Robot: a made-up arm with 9 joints. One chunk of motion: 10 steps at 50 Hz.
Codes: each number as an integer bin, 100 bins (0 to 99) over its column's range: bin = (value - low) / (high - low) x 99, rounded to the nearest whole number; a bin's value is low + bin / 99 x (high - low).
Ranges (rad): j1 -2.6..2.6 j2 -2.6..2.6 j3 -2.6..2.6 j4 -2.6..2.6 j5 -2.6..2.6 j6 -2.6..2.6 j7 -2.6..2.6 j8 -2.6..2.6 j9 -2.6..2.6
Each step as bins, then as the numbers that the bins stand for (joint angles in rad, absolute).
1 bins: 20 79 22 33 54 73 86 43 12
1 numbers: -1.5495 1.5495 -1.4444 -0.8667 0.2364 1.2343 1.9172 -0.3414 -1.9697
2 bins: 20 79 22 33 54 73 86 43 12
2 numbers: -1.5495 1.5495 -1.4444 -0.8667 0.2364 1.2343 1.9172 -0.3414 -1.9697
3 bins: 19 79 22 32 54 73 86 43 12
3 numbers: -1.6020 1.5495 -1.4444 -0.9192 0.2364 1.2343 1.9172 -0.3414 -1.9697
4 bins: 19 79 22 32 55 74 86 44 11
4 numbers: -1.6020 1.5495 -1.4444 -0.9192 0.2889 1.2869 1.9172 -0.2889 -2.0222
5 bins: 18 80 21 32 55 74 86 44 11
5 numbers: -1.6545 1.6020 -1.4970 -0.9192 0.2889 1.2869 1.9172 -0.2889 -2.0222
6 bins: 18 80 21 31 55 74 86 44 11
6 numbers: -1.6545 1.6020 -1.4970 -0.9717 0.2889 1.2869 1.9172 -0.2889 -2.0222
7 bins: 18 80 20 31 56 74 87 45 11
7 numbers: -1.6545 1.6020 -1.5495 -0.9717 0.3414 1.2869 1.9697 -0.2364 -2.0222
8 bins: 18 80 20 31 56 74 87 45 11
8 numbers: -1.6545 1.6020 -1.5495 -0.9717 0.3414 1.2869 1.9697 -0.2364 -2.0222
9 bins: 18 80 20 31 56 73 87 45 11
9 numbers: -1.6545 1.6020 -1.5495 -0.9717 0.3414 1.2343 1.9697 -0.2364 -2.0222
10 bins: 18 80 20 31 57 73 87 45 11
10 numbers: -1.6545 1.6020 -1.5495 -0.9717 0.3939 1.2343 1.9697 -0.2364 -2.0222
